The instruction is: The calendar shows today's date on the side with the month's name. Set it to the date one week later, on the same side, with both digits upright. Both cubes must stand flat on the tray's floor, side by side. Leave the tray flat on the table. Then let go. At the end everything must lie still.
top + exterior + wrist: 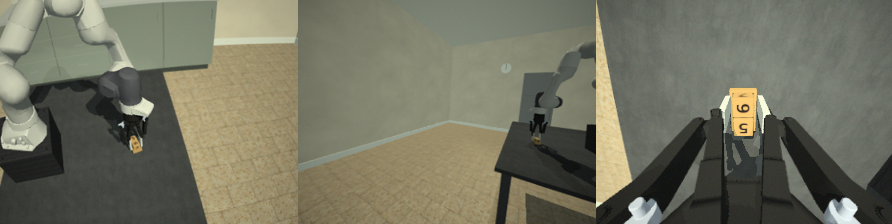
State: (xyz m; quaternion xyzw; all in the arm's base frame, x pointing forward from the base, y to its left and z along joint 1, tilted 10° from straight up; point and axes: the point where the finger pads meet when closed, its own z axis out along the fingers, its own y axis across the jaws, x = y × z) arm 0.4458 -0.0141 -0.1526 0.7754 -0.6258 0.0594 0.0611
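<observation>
Now: the orange calendar cube 30 mm below my hand. Round my hand: orange calendar tray (40 mm below, 20 mm to the left).
</observation>
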